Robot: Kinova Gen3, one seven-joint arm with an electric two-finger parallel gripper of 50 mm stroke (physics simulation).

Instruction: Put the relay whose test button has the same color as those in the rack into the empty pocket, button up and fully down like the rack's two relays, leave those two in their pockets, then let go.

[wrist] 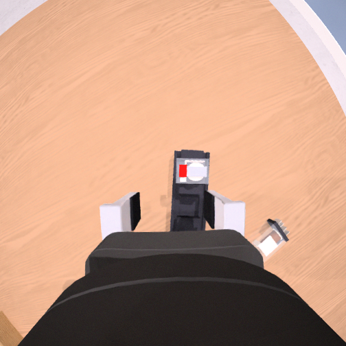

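The black rack (190,194) lies lengthwise in the wrist view, its far end up the picture and its near end hidden behind the gripper body. A clear relay (196,171) with a red test button stands in its far-end pocket, button up. The part of the rack nearer the gripper shows bare recesses. A loose clear relay (270,243) lies on its side to the right of the rack, pins pointing up and right; its button does not show. My gripper (171,204) is open and empty above the rack, its right finger over the rack's right edge and its left finger left of the rack.
The wooden table top (100,100) has a pale curved rim (320,55) at the right and upper left. A brown wooden piece (9,327) shows at the lower left corner. The gripper body covers the bottom middle of the view.
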